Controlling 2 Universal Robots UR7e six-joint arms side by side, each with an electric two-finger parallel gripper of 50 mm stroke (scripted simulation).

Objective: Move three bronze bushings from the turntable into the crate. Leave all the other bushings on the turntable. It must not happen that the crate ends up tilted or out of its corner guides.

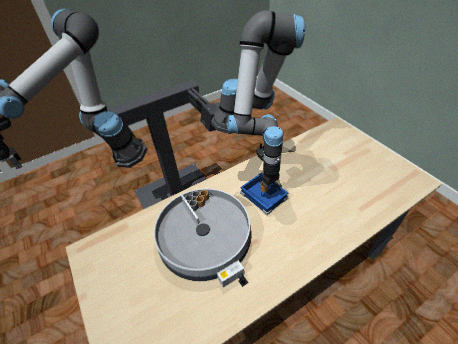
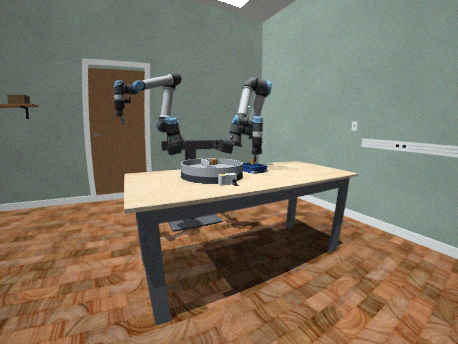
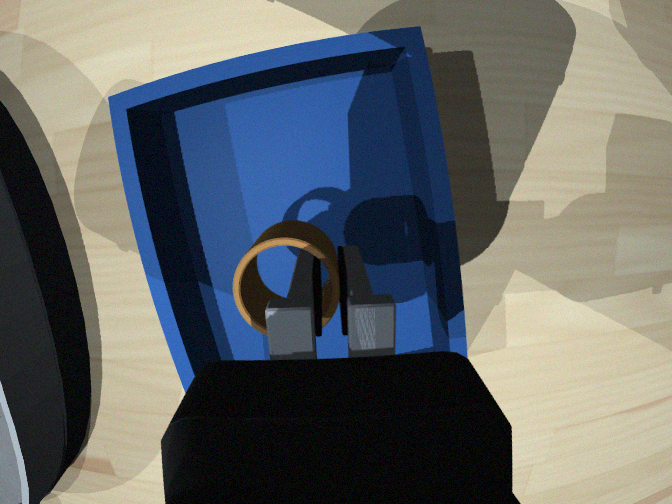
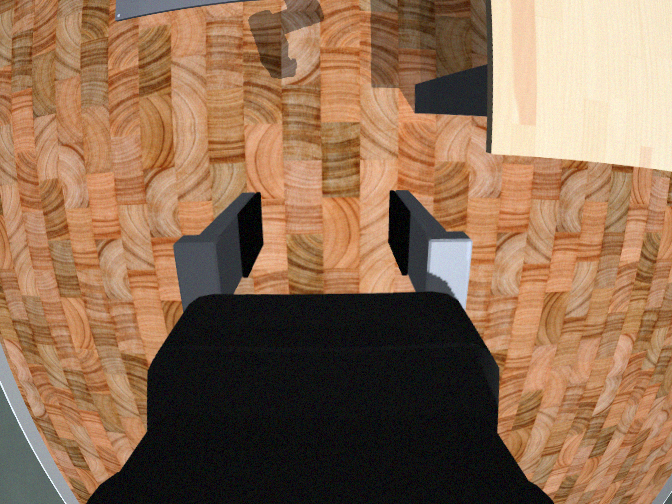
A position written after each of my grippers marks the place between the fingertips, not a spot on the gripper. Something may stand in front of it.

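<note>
Image 1 gives me a blue crate [image 1: 264, 200]. In image 3 I find the crate again [image 3: 344, 133], and there too is my left gripper [image 3: 329, 273]. My right gripper [image 4: 325, 217] is visible in image 4, while the blue crate is out of frame in image 4.
</note>
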